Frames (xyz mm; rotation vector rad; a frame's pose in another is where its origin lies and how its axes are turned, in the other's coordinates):
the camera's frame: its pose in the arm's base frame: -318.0 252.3 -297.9 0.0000 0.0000 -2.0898
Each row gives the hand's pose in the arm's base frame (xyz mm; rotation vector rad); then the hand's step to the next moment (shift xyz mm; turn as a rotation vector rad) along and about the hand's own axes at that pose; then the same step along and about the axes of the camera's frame.
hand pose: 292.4 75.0 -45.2 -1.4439 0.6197 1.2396
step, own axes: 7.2 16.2 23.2 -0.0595 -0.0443 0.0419
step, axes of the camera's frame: -6.3 -26.7 -9.9 -0.0344 -0.0137 0.0767
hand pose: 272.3 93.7 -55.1 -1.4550 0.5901 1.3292
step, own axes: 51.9 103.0 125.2 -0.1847 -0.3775 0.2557
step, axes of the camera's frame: -15.4 -156.1 -66.2 -0.3544 -0.0042 0.3412
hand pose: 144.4 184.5 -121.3 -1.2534 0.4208 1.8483
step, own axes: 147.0 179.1 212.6 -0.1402 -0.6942 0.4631
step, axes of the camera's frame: 53.9 -302.7 -66.2 -0.7137 -0.0716 0.4489
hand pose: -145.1 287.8 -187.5 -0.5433 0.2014 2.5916
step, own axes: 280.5 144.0 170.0 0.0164 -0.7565 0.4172
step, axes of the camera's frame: 146.0 -323.9 45.6 -0.7699 -0.1961 0.3398
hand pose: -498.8 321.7 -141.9 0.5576 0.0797 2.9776
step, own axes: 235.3 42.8 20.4 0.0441 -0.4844 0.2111
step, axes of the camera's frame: 118.6 -179.6 106.2 -0.4693 -0.1714 0.1775
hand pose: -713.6 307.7 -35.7 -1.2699 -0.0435 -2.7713
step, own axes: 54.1 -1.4 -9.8 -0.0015 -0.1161 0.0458
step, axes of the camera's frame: 23.9 -35.5 34.6 -0.1151 -0.0377 0.0303
